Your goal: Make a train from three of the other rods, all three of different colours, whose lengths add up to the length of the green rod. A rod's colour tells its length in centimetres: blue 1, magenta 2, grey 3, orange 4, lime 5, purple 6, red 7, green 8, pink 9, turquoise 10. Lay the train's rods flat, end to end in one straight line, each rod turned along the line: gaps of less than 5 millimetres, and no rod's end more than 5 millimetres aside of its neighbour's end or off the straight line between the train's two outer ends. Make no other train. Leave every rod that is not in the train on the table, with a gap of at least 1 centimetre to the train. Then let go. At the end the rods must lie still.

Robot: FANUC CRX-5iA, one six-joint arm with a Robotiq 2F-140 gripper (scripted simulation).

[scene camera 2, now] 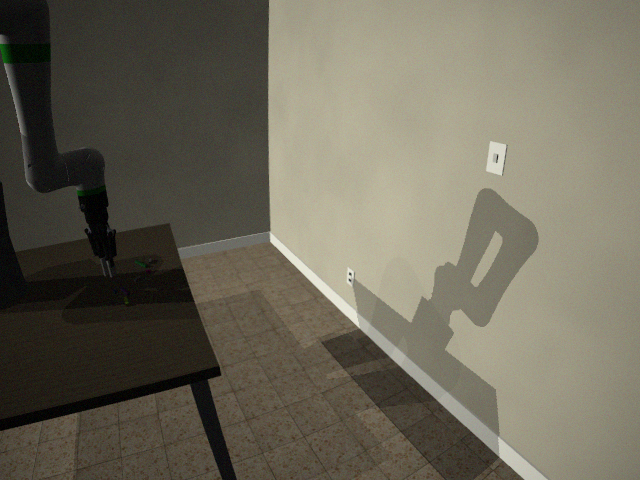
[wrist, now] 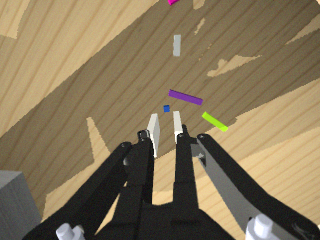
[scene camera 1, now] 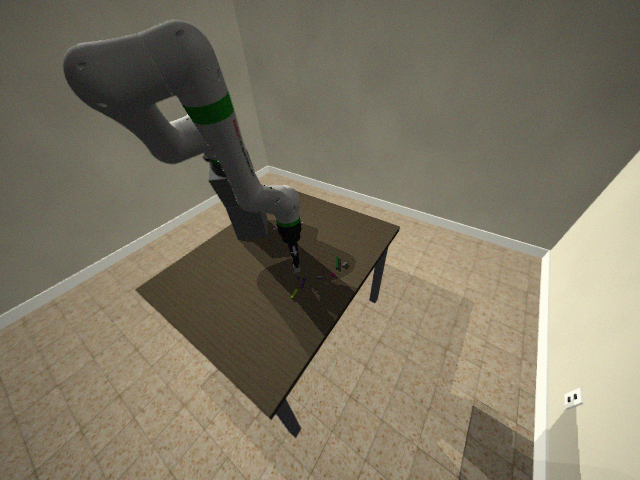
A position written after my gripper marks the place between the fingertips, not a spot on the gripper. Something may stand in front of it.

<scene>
I see my gripper (scene camera 2: pixel 110 274).
My gripper also shows in the wrist view (wrist: pixel 166 121).
</scene>
